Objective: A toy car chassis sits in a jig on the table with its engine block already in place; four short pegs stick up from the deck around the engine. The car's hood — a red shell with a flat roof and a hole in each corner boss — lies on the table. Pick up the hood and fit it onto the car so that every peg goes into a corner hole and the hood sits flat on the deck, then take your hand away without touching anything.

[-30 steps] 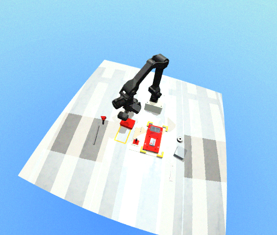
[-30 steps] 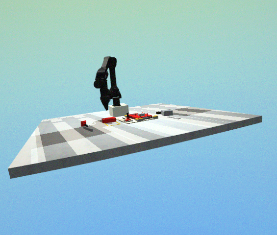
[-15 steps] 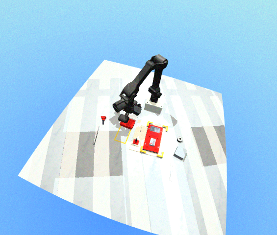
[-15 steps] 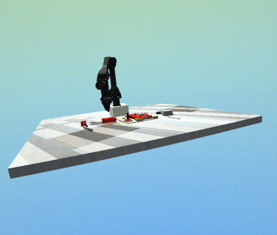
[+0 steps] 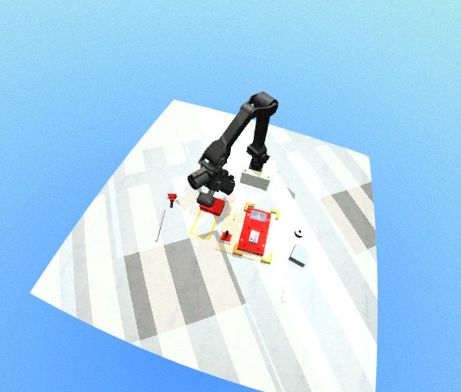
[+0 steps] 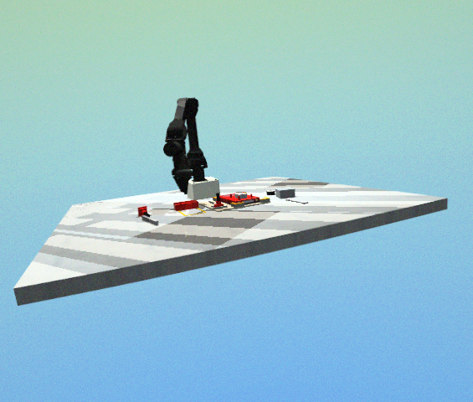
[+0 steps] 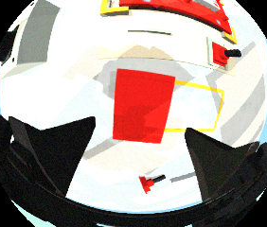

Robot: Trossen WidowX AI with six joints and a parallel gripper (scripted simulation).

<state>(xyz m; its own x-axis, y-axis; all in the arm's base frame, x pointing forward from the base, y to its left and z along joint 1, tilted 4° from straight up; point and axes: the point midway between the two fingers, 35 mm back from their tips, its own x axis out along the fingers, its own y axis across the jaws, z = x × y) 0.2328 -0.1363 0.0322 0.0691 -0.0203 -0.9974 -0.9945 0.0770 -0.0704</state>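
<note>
Now: the red hood 5 cm below my gripper tip. Also, from my gripper tip: grey block (11 cm ahead, 41 cm to the left, 5 cm below); thin grey rod (17 cm ahead, 17 cm to the right, 6 cm below); small ring (1 cm ahead, 40 cm to the left, 6 cm below).
</note>
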